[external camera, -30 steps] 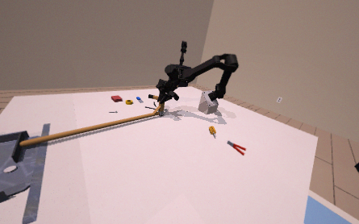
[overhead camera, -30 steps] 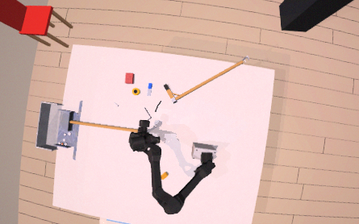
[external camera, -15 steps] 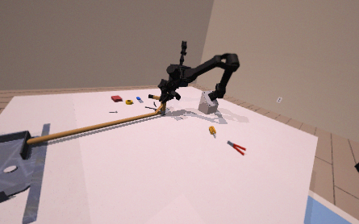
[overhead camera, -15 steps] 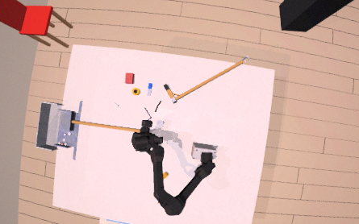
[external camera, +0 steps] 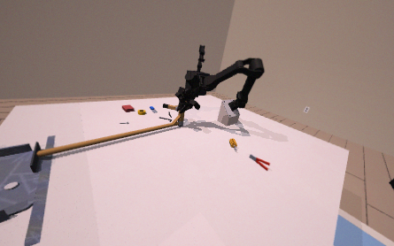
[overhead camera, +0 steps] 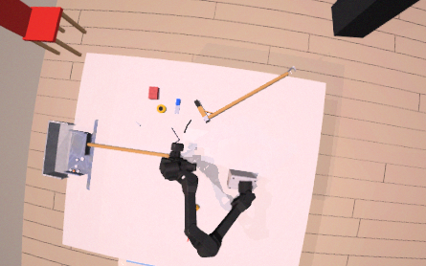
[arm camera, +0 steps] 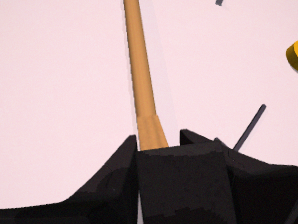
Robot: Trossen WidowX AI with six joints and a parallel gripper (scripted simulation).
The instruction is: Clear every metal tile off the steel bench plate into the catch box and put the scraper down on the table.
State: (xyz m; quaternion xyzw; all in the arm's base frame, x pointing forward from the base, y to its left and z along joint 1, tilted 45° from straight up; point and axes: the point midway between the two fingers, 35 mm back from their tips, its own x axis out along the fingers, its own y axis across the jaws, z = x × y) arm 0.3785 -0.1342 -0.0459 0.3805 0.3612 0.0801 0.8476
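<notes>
Right now my gripper tip is 110 mm to the left of the hex key, 100 mm above it and 10 mm past it. Round my gripper tip: yellow ring (280 mm to the right, 90 mm below, 80 mm ahead); then blue-white piece (300 mm to the right, 100 mm below, 20 mm behind); then yellow tool (320 mm to the left, 120 mm behind, 90 mm below).
</notes>
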